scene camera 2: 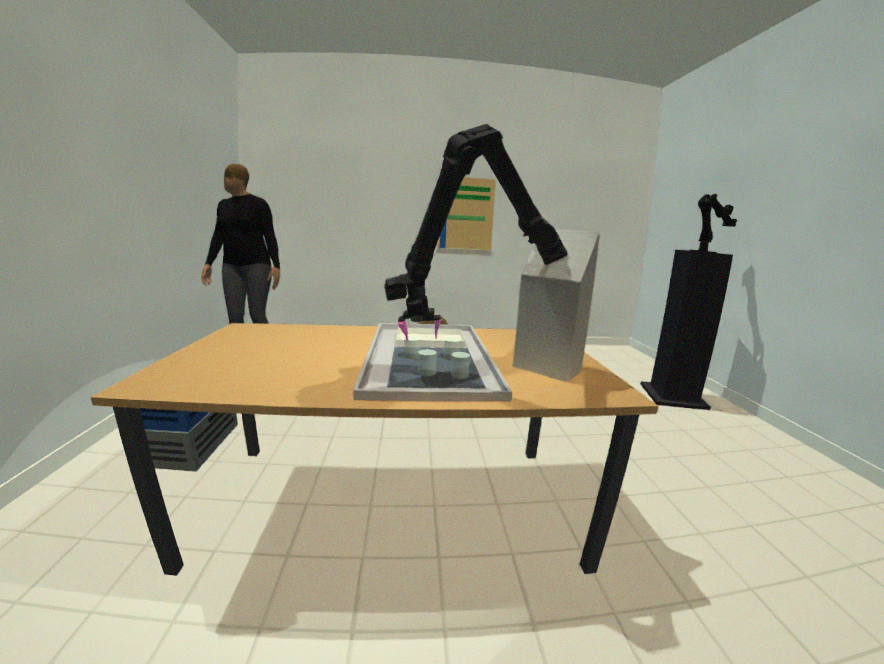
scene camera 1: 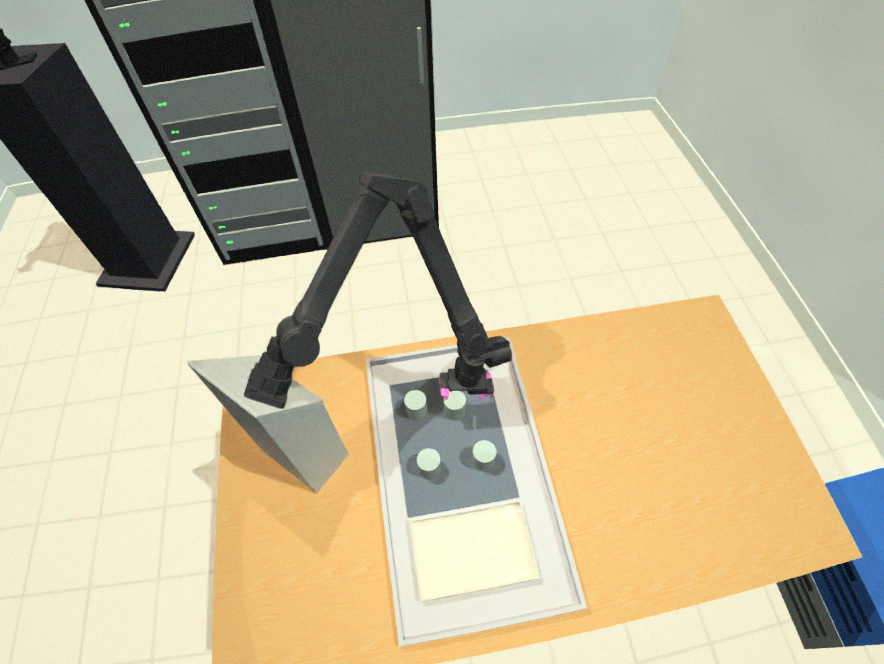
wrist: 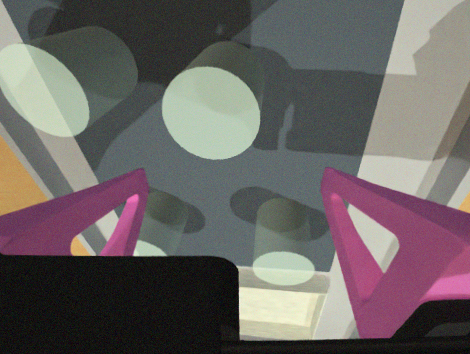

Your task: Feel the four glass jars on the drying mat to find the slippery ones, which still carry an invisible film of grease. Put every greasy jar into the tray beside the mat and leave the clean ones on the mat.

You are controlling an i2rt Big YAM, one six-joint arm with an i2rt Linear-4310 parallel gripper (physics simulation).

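Frame: origin at the arm's base, x up, y left, z back, level; millimetres.
Seen in the pictures: gripper, fingertip midpoint: [scene camera 2: 422, 339] [scene camera 1: 462, 397] [wrist: 234, 177]; arm's base, origin of the base link: [scene camera 2: 551, 249] [scene camera 1: 266, 391].
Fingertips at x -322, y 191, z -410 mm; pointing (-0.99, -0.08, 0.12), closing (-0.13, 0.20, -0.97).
Offsets run from my fingertips to a thing's top centre. Level surfaces: height alone.
Four pale green glass jars stand upright on the dark drying mat @[dx -114 mm] [scene camera 1: 460, 496] [wrist: 325, 30]: a back-left jar @[dz +136, dx -39, dy -2 mm] [scene camera 1: 415, 405] [scene camera 2: 460, 365] [wrist: 45, 92], a back-right jar @[dz +23, dx -39, dy +10 mm] [scene camera 1: 454, 406] [scene camera 2: 427, 363] [wrist: 212, 115], a front-left jar @[dz +75, dx -39, dy -175 mm] [scene camera 1: 428, 462] and a front-right jar @[dz -73, dx -39, dy -136 mm] [scene camera 1: 484, 453] [wrist: 283, 267], as scene camera 1 shows them. The cream tray @[dz -64, dx -87, dy -385 mm] [scene camera 1: 475, 551] [wrist: 277, 305] beside the mat holds no jar. My gripper [scene camera 1: 465, 393] [scene camera 2: 422, 337] [wrist: 234, 177] is open, with nothing between its magenta fingers. It hangs above the mat, close to the back-right jar. In the wrist view a finger partly hides the front-left jar.
A raised light-grey rim [scene camera 1: 550, 493] [scene camera 2: 432, 394] surrounds mat and tray on the wooden table @[dx -118 mm] [scene camera 1: 664, 443] [scene camera 2: 285, 364]. The grey angled pedestal [scene camera 1: 285, 428] [scene camera 2: 550, 325] under my arm's base stands left in scene camera 1. A person [scene camera 2: 245, 228] stands behind the table.
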